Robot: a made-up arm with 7 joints.
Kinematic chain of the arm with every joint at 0, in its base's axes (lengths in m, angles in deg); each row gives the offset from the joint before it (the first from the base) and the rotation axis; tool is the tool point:
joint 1: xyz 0 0.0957 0 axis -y
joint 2: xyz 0 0.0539 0 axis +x
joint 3: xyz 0 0 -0.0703 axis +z
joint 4: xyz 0 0 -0.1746 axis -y
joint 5: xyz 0 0 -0.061 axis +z
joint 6: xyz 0 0 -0.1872 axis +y
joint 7: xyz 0 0 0 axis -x
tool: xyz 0 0 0
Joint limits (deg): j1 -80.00..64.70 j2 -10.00..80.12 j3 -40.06..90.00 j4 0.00..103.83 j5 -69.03..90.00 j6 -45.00..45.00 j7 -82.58..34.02
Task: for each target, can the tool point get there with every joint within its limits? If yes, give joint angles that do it. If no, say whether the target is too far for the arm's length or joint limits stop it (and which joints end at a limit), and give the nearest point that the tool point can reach.
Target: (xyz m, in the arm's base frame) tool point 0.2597 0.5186 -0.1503
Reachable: yes | joints 46.67 38.65 56.94 30.57 -3.62 -21.48 19.65
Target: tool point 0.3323 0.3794 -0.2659
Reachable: yes | joints 38.49 29.36 -1.95 22.42 53.81 -22.38 -65.14
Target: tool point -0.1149 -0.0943 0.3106
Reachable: no: joint limits stop it (at a limit: joint 1, joint 2, joint 3, joint 4) | nearest point 0.2197 -0.0354 0.1002 | short by 0.400 m
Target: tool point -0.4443 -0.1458 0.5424
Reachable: no: too far | nearest point -0.4782 0.0640 -0.0843 | short by 0.662 m
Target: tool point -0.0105 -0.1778 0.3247
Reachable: no: joint limits stop it (at a limit: joint 1, joint 2, joint 3, joint 4) | nearest point 0.2197 -0.0354 0.1002 | short by 0.352 m
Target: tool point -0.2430 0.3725 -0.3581
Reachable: yes | joints -41.84 21.23 42.26 18.34 3.33 18.79 -0.37
